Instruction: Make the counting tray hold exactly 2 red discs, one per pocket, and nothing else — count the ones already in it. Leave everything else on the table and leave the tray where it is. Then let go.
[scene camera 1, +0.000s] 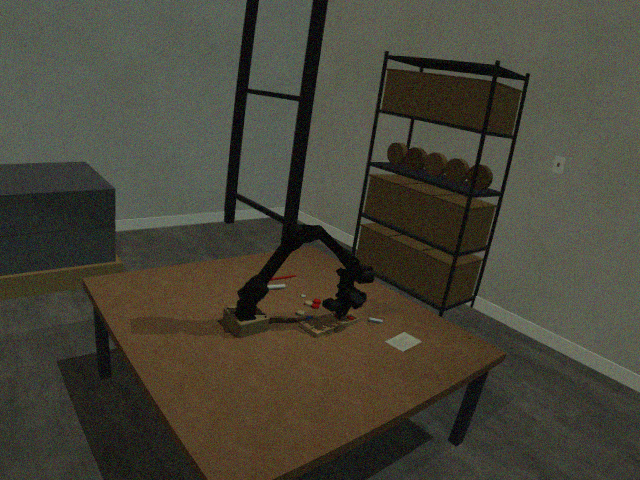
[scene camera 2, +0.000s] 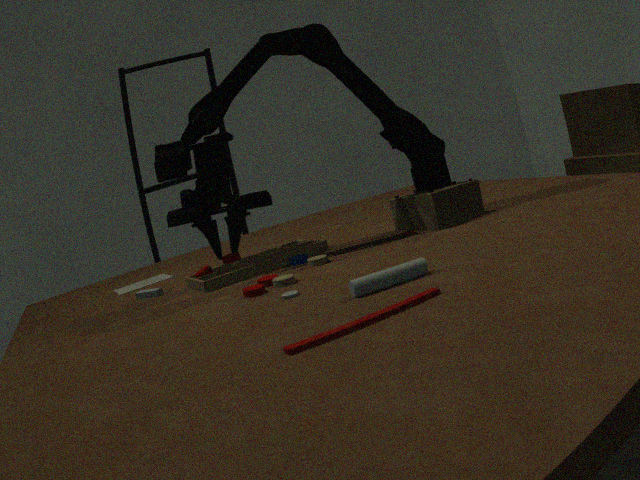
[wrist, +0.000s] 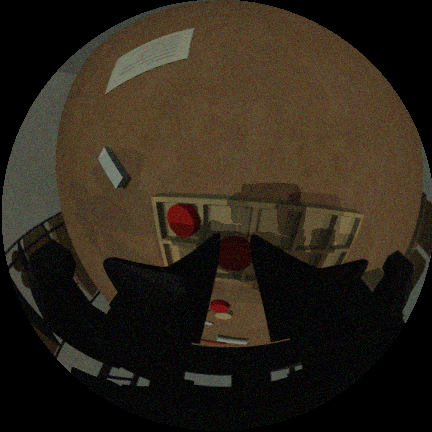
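My gripper (scene camera 1: 339, 314) (scene camera 2: 227, 256) (wrist: 234, 238) is shut on a red disc (scene camera 2: 231, 257) (wrist: 235, 255), low over the counting tray (scene camera 2: 232, 276) (wrist: 215, 199). In the wrist view the held disc overlaps the second column from the left, around the row nearer the fingers; whether it touches the tray is hidden. Another red disc (scene camera 1: 350, 317) (scene camera 2: 203, 270) (wrist: 183, 220) sits in the far-left corner pocket. Two loose red discs (scene camera 2: 253, 290) (scene camera 2: 267, 279) lie on the table beside the tray.
A blue disc (scene camera 2: 298, 259) and cream discs (scene camera 2: 317, 259) (scene camera 2: 283, 280) lie beside the tray. A small white disc (scene camera 2: 290, 294), white cylinder (scene camera 2: 388, 277) and red stick (scene camera 2: 361, 321) lie farther off. A white block (scene camera 2: 149, 292) (wrist: 113, 168) and paper (scene camera 1: 403, 341) (wrist: 152, 57) lie past the tray's end.
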